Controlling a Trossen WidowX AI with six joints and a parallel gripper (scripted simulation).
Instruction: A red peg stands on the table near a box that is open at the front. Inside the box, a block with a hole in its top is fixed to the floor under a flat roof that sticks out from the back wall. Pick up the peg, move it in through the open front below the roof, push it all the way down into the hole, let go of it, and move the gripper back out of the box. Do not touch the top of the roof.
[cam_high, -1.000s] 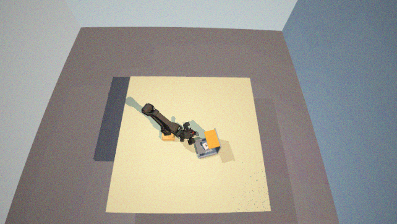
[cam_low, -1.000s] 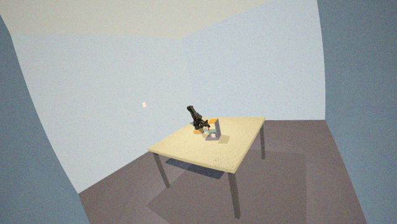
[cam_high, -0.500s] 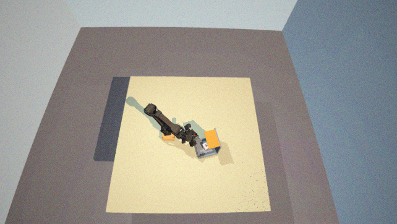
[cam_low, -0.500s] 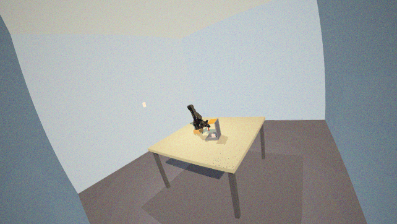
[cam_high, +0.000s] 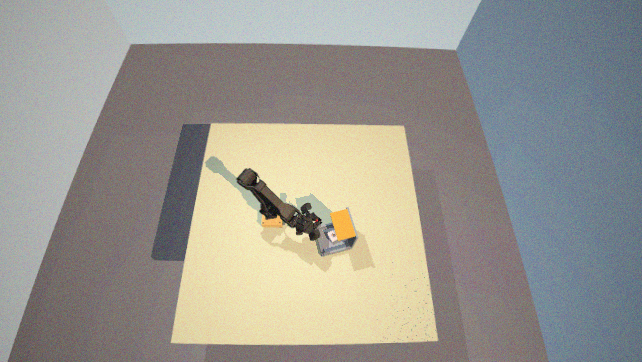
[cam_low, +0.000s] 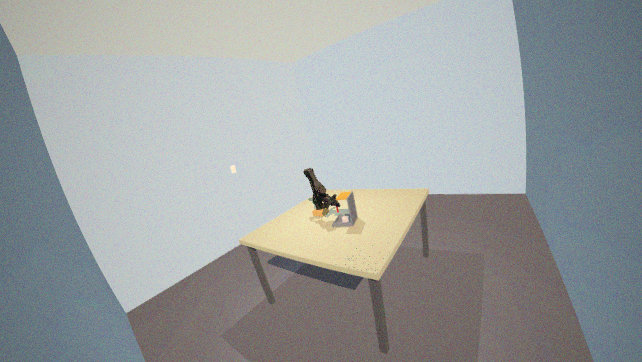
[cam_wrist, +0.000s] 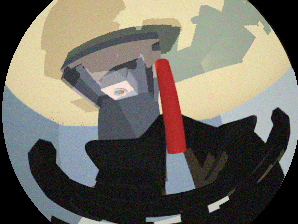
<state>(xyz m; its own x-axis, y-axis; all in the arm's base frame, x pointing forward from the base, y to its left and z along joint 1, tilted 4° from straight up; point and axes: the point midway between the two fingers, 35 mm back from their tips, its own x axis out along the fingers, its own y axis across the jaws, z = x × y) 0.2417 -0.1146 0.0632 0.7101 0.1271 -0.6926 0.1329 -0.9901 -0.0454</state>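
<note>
The orange roof is 9 cm ahead of my gripper tip, 7 cm to the right of it and 12 cm above it. Round my gripper tip: red peg (3 cm behind, 1 cm below).
</note>
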